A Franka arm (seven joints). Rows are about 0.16 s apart.
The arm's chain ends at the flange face. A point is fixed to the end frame.
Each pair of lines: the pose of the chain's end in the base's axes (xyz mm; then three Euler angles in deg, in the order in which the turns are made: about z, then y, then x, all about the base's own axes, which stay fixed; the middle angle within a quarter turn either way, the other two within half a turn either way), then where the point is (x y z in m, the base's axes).
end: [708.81 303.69 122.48 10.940 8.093 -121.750]
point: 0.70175 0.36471 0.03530
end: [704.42 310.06 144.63 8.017 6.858 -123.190]
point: 0.69741 0.36796 0.05534
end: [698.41 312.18 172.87 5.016 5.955 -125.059]
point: 0.69213 0.36632 0.08120
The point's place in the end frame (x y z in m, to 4 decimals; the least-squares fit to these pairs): -0.0124 0.0452 0.0958
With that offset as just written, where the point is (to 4 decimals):
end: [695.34 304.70 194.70 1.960 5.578 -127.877]
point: 0.6908 0.3536 0.1000
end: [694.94 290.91 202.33 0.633 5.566 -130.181]
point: 0.6914 0.3356 0.1056
